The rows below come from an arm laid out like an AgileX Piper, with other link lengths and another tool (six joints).
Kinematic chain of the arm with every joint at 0, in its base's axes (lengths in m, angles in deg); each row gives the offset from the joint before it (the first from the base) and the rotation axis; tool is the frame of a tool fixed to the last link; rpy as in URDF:
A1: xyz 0 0 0.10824 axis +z
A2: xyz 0 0 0 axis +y
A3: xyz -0.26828 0 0.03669 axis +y
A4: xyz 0.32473 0 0.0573 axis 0.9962 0 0.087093
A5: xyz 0 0 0 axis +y
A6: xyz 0.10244 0 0.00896 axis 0.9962 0 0.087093
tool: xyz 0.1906 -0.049 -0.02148 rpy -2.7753 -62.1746 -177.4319
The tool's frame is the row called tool.
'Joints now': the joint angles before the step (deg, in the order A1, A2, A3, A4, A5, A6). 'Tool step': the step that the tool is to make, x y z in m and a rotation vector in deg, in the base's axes. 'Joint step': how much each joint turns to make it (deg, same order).
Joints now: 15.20, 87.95, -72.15, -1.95, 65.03, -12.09
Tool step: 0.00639, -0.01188, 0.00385, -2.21, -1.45, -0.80
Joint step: 0.00, 0.00, 0.00, -2.94, -0.74, 1.44
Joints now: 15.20, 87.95, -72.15, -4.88, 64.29, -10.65
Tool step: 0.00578, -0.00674, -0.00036, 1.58, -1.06, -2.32
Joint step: -1.96, 0.00, -0.01, 1.21, -1.40, 0.25
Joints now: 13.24, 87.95, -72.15, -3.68, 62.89, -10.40
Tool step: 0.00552, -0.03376, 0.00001, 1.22, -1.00, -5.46
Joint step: -5.44, -0.01, 0.00, 1.06, -1.21, -0.12
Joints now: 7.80, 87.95, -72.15, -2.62, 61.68, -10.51
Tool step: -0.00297, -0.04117, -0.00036, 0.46, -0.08, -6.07
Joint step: -5.90, 0.00, -0.01, 0.43, -0.11, 0.10
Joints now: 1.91, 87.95, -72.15, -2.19, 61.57, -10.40
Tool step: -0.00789, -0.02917, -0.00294, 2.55, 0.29, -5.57
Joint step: -5.82, 0.00, 0.00, 2.84, 0.33, -0.82
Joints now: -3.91, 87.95, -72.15, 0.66, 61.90, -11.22
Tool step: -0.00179, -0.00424, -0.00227, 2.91, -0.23, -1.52
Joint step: -2.81, 0.00, 0.00, 3.59, 0.12, -2.06
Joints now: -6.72, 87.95, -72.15, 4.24, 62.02, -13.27
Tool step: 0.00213, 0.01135, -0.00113, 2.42, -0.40, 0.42
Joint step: -0.21, 0.00, 0.00, 2.86, 0.00, -1.23
